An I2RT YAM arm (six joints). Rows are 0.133 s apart.
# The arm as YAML. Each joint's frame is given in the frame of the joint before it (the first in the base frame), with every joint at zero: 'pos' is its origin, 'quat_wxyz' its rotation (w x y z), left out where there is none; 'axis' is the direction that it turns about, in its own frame. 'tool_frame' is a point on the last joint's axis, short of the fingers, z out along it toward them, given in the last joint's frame.
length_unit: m
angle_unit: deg
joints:
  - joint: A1
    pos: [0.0, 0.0, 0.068]
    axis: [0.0, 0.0, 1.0]
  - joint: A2
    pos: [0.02, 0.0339, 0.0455]
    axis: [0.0, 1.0, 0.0]
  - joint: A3
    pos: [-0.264, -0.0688, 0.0]
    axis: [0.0, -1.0, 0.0]
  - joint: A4
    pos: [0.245, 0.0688, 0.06]
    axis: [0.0, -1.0, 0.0]
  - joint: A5
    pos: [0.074, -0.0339, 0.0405]
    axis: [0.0, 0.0, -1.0]
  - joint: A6
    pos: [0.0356, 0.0, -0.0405]
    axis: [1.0, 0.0, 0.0]
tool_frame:
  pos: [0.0, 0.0, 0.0]
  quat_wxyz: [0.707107, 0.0, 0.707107, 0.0]
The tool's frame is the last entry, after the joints.
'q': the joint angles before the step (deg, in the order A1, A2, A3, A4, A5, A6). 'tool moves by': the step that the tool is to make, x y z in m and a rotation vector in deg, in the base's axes. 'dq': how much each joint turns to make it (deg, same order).
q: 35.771 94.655 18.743 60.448 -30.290 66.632
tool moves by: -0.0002 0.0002 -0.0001 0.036 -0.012 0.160
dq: 0.048 0.054 -0.012 0.091 -0.114 -0.010
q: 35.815 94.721 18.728 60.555 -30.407 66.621
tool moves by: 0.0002 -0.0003 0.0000 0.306 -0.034 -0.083
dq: -0.087 0.179 -0.079 0.593 -0.064 0.254
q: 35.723 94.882 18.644 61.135 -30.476 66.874
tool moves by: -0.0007 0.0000 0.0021 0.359 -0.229 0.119
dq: 0.081 -0.588 -0.086 -0.023 -0.077 0.165
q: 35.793 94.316 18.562 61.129 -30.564 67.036
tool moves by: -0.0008 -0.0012 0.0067 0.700 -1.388 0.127
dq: -0.135 -1.902 -0.133 -0.410 -0.196 -0.347
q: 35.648 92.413 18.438 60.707 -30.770 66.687
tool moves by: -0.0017 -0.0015 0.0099 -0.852 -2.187 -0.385
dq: 0.054 -3.862 0.200 -3.845 0.876 -2.104
